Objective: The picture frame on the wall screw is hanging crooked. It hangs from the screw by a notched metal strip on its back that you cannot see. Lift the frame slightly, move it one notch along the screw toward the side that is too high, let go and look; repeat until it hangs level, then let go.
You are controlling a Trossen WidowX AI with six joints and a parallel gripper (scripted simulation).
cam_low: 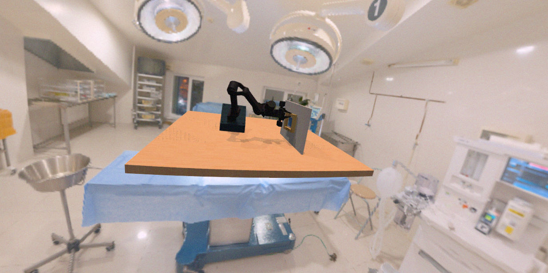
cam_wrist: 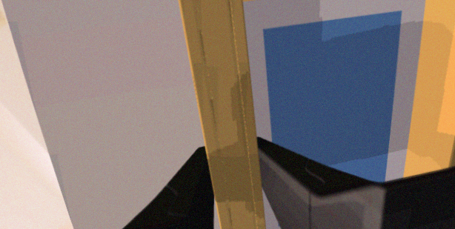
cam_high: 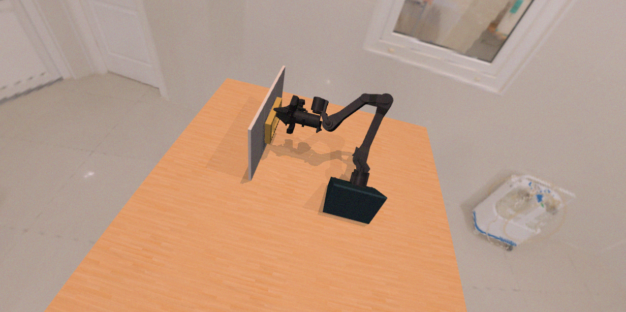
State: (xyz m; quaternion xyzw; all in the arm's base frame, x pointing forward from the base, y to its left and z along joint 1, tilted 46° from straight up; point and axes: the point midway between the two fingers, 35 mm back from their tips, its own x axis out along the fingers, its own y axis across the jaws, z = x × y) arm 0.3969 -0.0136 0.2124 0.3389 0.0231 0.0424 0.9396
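Right now the picture frame is 6 cm below my gripper tip. Round my gripper tip: grey wall panel (6 cm below, 2 cm ahead).
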